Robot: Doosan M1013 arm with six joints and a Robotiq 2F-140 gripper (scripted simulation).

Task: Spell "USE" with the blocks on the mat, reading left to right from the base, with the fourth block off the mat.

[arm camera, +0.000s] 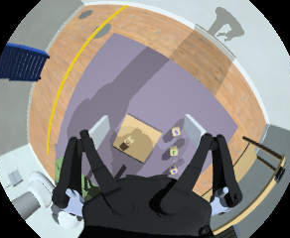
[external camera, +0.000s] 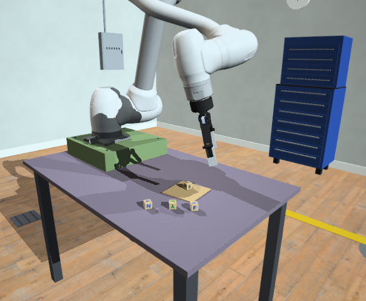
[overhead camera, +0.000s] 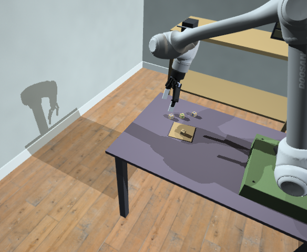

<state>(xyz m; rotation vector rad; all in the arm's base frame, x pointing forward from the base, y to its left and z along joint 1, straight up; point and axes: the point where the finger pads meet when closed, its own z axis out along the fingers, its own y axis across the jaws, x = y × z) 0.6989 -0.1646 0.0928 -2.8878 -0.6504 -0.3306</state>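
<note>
The block is 170 mm to the right of my hand, 170 mm below it and 160 mm behind it.
</note>
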